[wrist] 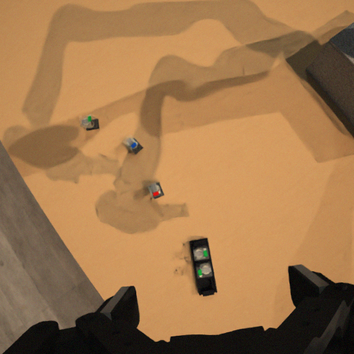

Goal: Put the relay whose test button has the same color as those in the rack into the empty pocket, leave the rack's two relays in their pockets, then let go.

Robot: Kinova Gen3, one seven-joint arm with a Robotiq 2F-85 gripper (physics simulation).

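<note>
A black rack stands at the lower middle of the wrist view. Two relays with green test buttons sit in it, one in the far end pocket and one in the middle; the near end pocket looks dark and empty. A loose relay with a green button is at the upper left. A relay with a blue button lies right of and below it, and a relay with a red button lies nearer the rack. My gripper is open, high above the table, its fingers far to either side of the rack.
The tan table top carries broad shadows of the arm across its upper and left parts. A dark block-like structure stands at the upper right. The table's edge runs down the left side, with a grey wood-like floor beyond it.
</note>
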